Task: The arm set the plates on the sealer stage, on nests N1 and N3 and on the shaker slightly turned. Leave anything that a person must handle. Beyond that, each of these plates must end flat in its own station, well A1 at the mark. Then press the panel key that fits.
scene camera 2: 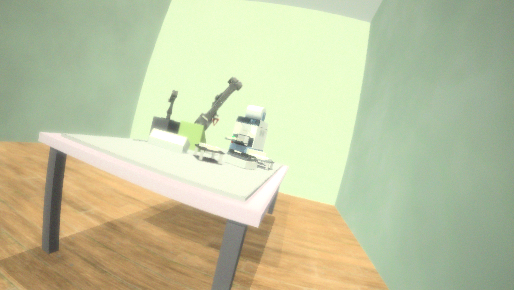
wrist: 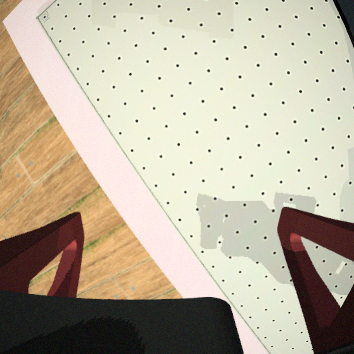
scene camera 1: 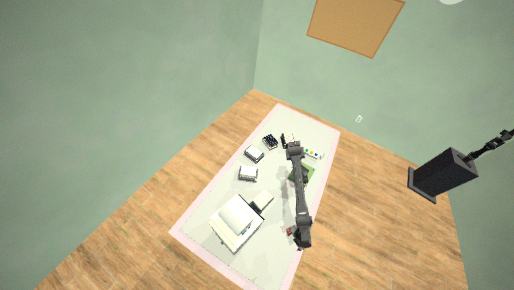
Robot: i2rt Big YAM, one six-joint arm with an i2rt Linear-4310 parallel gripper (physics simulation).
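My gripper [scene camera 1: 294, 240] [scene camera 2: 215, 121] [wrist: 183, 222] is open and empty, high above the table's edge beside the sealer. The sealer [scene camera 1: 234, 220] is a large white machine; a pale plate [scene camera 1: 263, 200] lies on its stage. Two white-topped plates [scene camera 1: 248, 172] [scene camera 1: 254, 152] and a dark plate [scene camera 1: 270, 140] sit on stations along the far long side. Their labels and A1 corners are too small to read. A pale plate [scene camera 1: 288, 138] beside the dark one is partly hidden by the arm. The key panel [scene camera 1: 320, 156] has green, yellow and blue keys.
A green block [scene camera 1: 310, 173] [scene camera 2: 193, 134] stands beside the arm's base. The arm stretches along the table [scene camera 1: 192, 227] [wrist: 100, 145]. The gripper's shadow falls on the perforated top [wrist: 175, 125]. A dark pedestal [scene camera 1: 440, 175] with another arm stands off the table.
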